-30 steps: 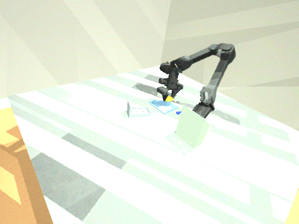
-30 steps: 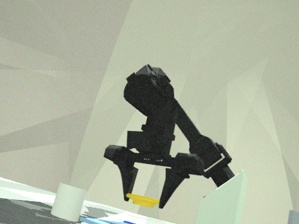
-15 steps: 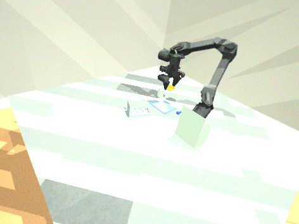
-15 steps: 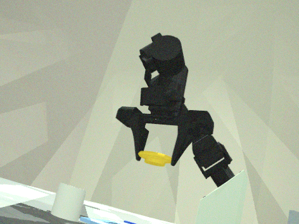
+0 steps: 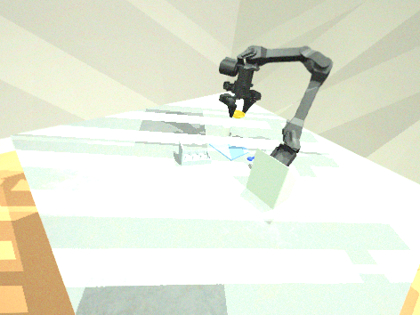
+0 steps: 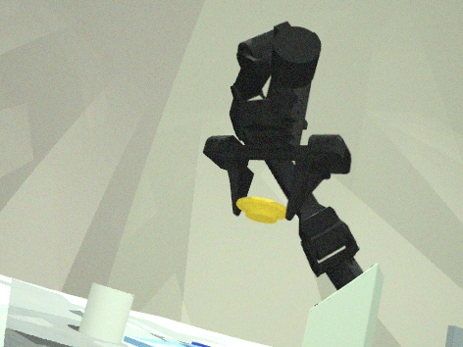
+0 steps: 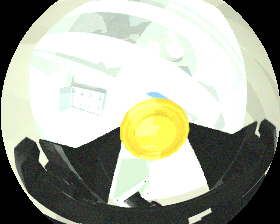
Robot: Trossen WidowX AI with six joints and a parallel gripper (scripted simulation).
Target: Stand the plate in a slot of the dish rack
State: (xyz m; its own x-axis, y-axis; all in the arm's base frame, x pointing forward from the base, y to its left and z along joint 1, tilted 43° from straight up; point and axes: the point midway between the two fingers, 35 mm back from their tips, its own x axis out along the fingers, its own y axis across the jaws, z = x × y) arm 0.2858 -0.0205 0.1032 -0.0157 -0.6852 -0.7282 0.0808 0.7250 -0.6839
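Right now the grey dish rack is 18 cm to the left of my gripper tip, 16 cm below it and 3 cm ahead of it. Also, from my gripper tip: blue spoon (18 cm below, 10 cm behind, 5 cm to the right); light blue mat (18 cm below, 2 cm ahead, 1 cm to the right); yellow plate (1 cm above).
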